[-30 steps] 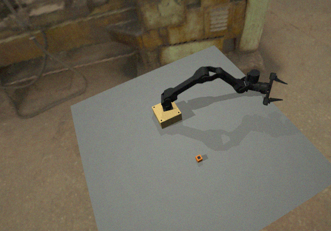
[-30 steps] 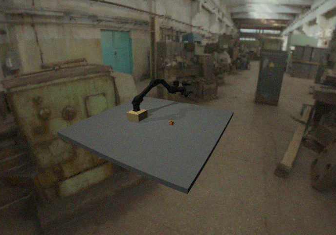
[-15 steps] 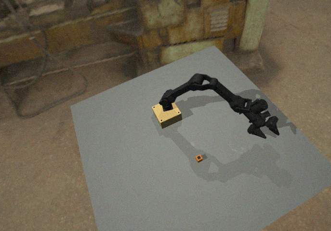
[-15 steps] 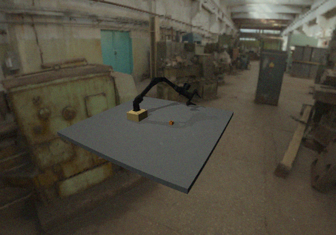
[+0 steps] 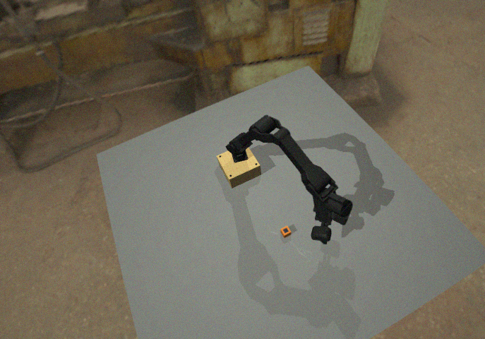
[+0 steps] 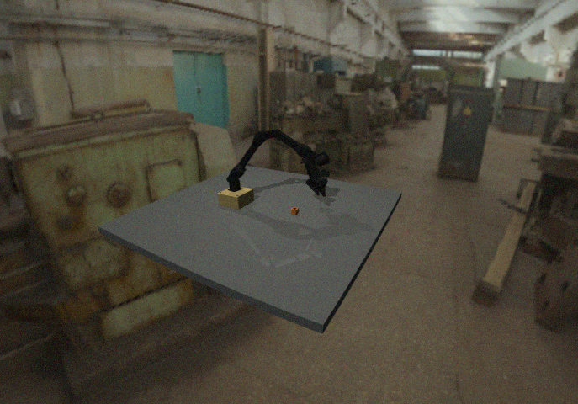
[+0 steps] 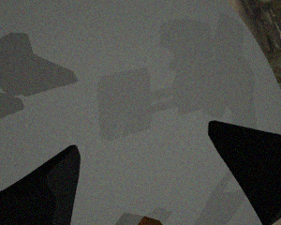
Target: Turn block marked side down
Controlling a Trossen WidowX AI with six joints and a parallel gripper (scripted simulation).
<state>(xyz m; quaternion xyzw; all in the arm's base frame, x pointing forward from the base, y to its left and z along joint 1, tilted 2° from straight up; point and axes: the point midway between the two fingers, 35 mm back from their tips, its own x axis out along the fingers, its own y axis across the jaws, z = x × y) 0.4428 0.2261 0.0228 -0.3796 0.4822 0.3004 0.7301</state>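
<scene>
The orange block lies 140 mm to the right of my gripper tip, 80 mm behind it and 60 mm below it.
</scene>
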